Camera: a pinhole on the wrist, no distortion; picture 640 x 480 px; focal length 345.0 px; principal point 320.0 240.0 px. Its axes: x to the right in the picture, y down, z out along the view. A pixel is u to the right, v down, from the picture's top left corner.
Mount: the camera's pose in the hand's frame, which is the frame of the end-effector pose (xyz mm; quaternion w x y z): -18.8 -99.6 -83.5 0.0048 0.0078 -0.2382 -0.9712
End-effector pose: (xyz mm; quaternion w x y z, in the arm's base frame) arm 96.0 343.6 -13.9 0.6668 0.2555 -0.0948 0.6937
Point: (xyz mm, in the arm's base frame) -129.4 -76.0 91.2
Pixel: 538 98
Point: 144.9 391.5 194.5
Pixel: 100 287
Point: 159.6 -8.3 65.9
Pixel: 569 316
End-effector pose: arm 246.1 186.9 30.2 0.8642 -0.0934 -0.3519 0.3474
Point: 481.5 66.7 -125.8
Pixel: behind the camera
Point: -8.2 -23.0 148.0
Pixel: 507 380
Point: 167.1 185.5 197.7
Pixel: 224 314
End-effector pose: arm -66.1 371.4 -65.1 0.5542 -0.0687 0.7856 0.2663
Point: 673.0 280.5 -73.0
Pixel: outside the picture
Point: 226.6 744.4 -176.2
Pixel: 268 251
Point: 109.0 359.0 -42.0
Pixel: 432 369
